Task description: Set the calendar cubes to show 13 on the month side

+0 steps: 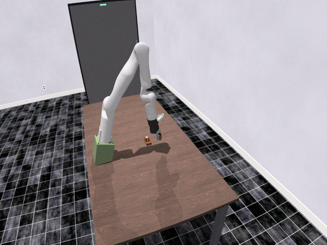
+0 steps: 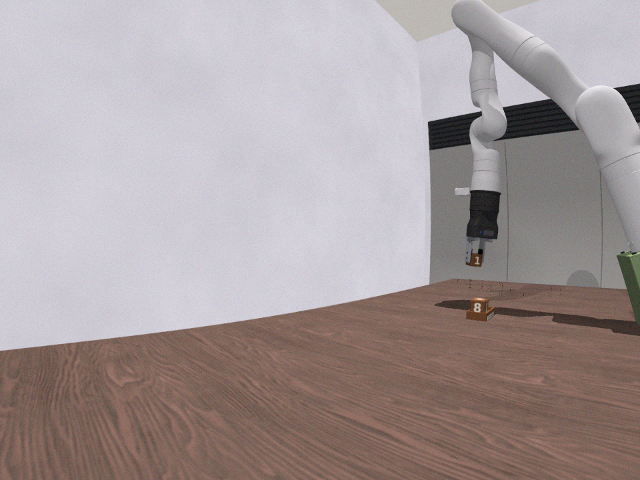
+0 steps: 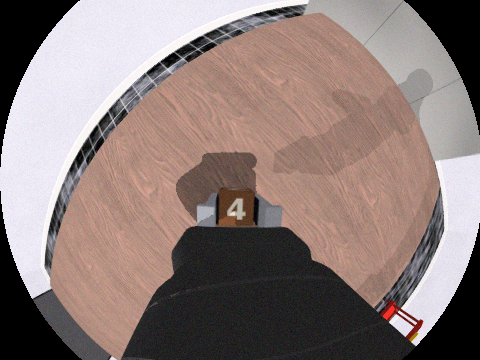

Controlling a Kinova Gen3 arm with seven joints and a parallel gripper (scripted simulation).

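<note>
My hand is 130 mm to the right of the calendar tray, 120 mm above it and 70 mm past it. From my hand the other things lie so: brown number cube (10 mm below).
</note>
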